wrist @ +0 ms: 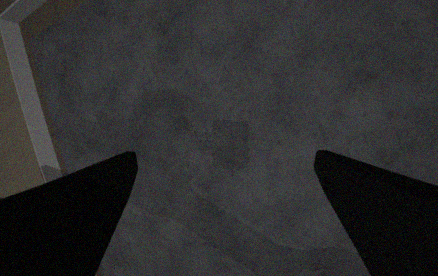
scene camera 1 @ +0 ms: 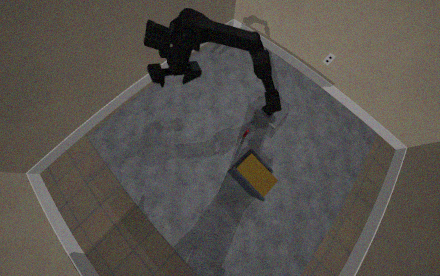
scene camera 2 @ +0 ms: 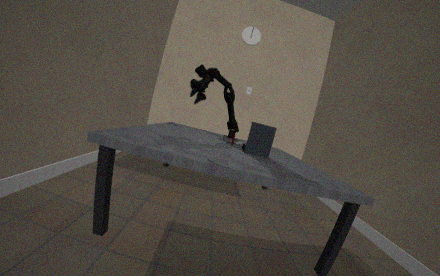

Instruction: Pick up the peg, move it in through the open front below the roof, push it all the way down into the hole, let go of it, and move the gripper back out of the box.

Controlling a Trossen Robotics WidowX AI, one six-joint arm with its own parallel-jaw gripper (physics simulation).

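Pixels of known places: gripper, fingertip midpoint: [wrist: 227, 159] [scene camera 1: 172, 85] [scene camera 2: 192, 100]; arm's base at its link origin: [scene camera 1: 269, 109] [scene camera 2: 230, 137].
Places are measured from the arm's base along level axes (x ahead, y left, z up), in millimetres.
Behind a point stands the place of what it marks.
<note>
The red peg [scene camera 1: 245, 133] @(z 17, x 217, y 29 mm) [scene camera 2: 232, 141] @(z -5, x 217, y 27 mm) is small and stands upright on the grey table [scene camera 1: 310, 200] @(z -33, x 161, y 512 mm) [scene camera 2: 150, 142] @(z -33, x 807, y -302 mm), between the arm's base and the box. The dark grey box [scene camera 1: 246, 185] @(z 132, x 399, y 205 mm) [scene camera 2: 261, 140] @(z 69, x 399, y 205 mm) has a yellow roof [scene camera 1: 256, 175] @(z 169, x 353, y 195 mm), seen from above in scene camera 1. Its open front and the hole are not visible. My gripper [scene camera 1: 173, 82] @(z 209, x 393, y -289 mm) [scene camera 2: 194, 98] @(z 209, x 393, y -289 mm) [wrist: 227, 159] @(z 209, x 393, y -289 mm) is open and empty, high above the table and well off to the left of the peg and box in both scene views. Neither peg nor box shows in the wrist view.
The arm's base [scene camera 1: 271, 105] [scene camera 2: 232, 127] stands on the table behind the peg. The arm arches up and to the left from it. Shadows of the arm and box fall across the table. A wall socket [scene camera 1: 328, 59] [scene camera 2: 249, 90] and a clock [scene camera 2: 251, 35] are on the wall.
</note>
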